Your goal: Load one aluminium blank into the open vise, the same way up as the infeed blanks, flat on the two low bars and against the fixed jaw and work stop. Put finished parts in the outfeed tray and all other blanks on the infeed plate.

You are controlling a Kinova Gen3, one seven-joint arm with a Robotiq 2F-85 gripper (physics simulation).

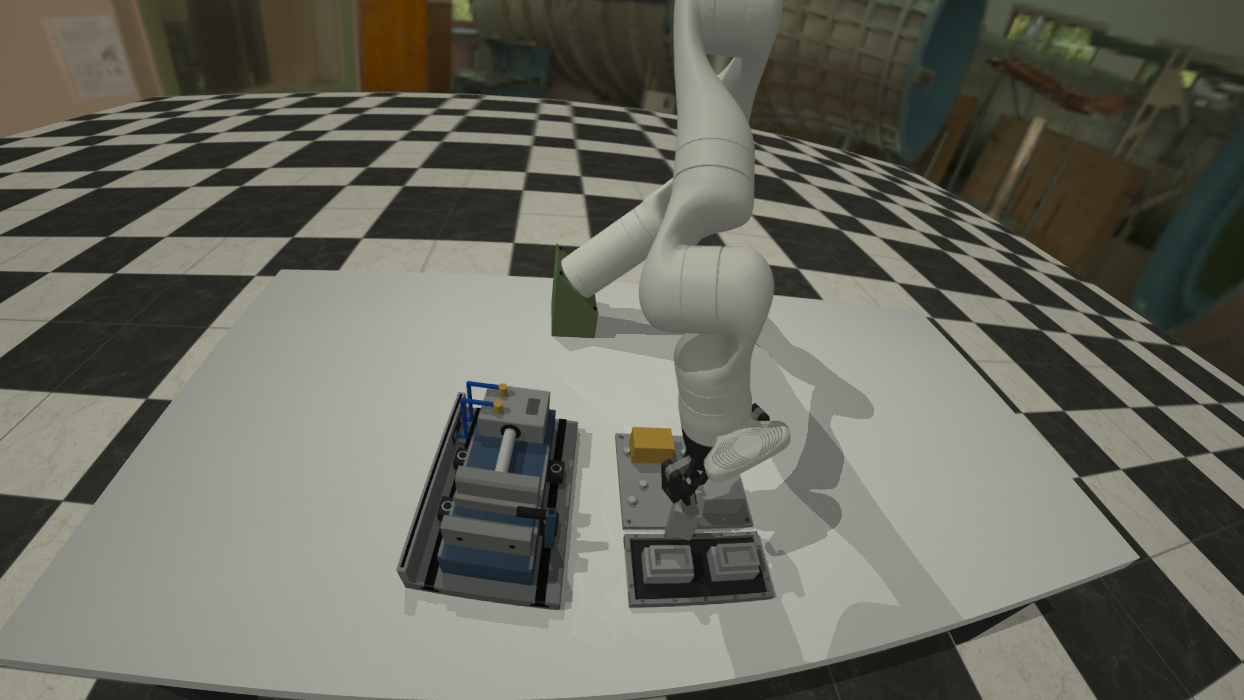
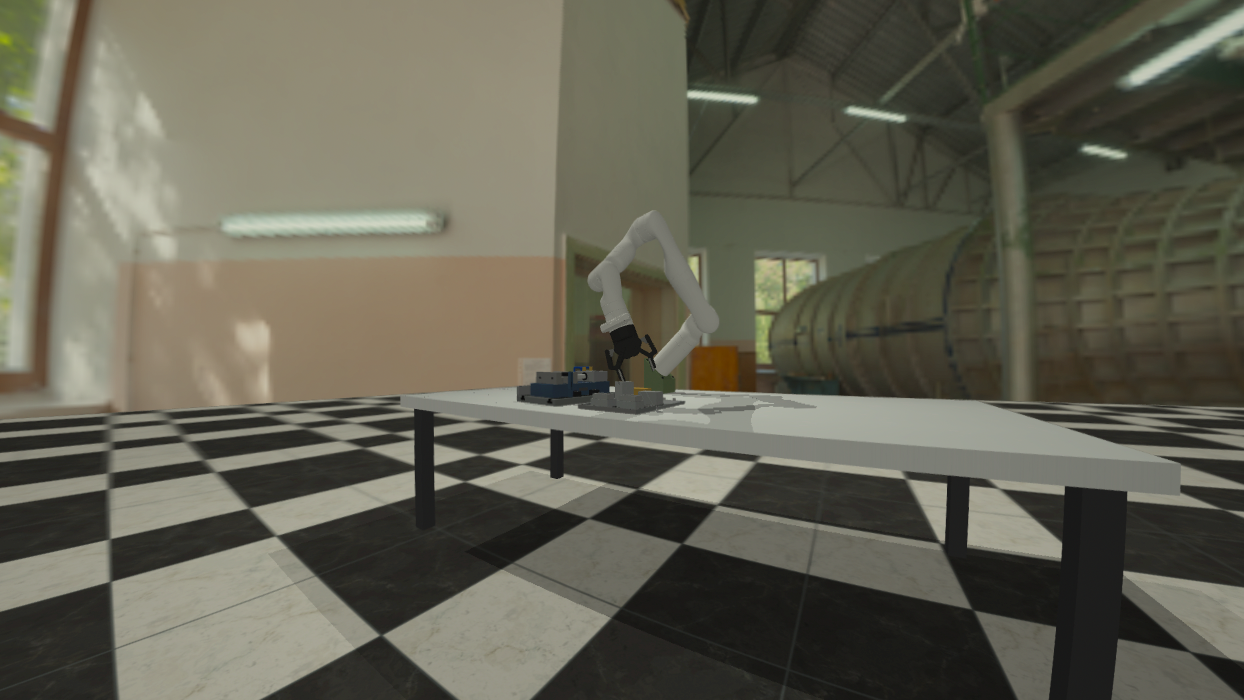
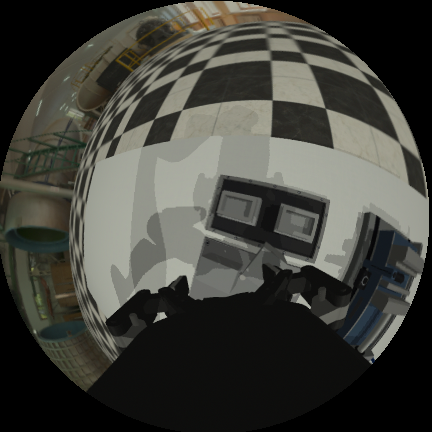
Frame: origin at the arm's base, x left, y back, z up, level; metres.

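Seen in the pictures: gripper, fingertip midpoint: (image 2: 638, 376) (image 3: 224, 278); arm's base, origin of the base link: (image 1: 576, 278) (image 2: 659, 368).
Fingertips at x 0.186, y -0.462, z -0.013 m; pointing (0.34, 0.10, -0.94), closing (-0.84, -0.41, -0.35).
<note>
Offsets run from my fingertips to a thing's top centre. "*": to the spot under its first point.
My gripper (image 1: 683, 494) (image 2: 637, 367) (image 3: 224, 278) is open and empty, above the infeed plate @[dx -0.019, dy +0.066, dz -0.080 m] (image 1: 641, 515). A grey blank @[dx -0.037, dy -0.019, dz -0.016 m] (image 1: 681, 522) (image 2: 623, 386) (image 3: 262, 262) stands tilted or on edge at the plate's front, near the outfeed tray; how it rests is unclear. Another grey blank @[dx +0.026, dy +0.022, dz -0.044 m] (image 1: 728, 489) lies flat to its right, partly shadowed and hidden by the arm. An orange-yellow block @[dx -0.065, dy +0.113, dz -0.044 m] (image 1: 652, 444) sits at the plate's back left. The vise @[dx -0.282, dy +0.021, dz +0.011 m] (image 1: 487, 561) (image 3: 367, 305) stands left of the plate with its jaws apart; no block shows between them. Its low bars are hard to make out.
The outfeed tray (image 1: 701, 576) (image 3: 270, 220) lies in front of the infeed plate and holds two pocketed parts, left (image 1: 668, 564) (image 3: 296, 221) and right (image 1: 735, 561) (image 3: 239, 207). Small pins rise from the infeed plate. Blue pipes @[* dx -0.338, dy +0.136, dz -0.021 m] (image 1: 469, 404) stick up at the vise's back.
</note>
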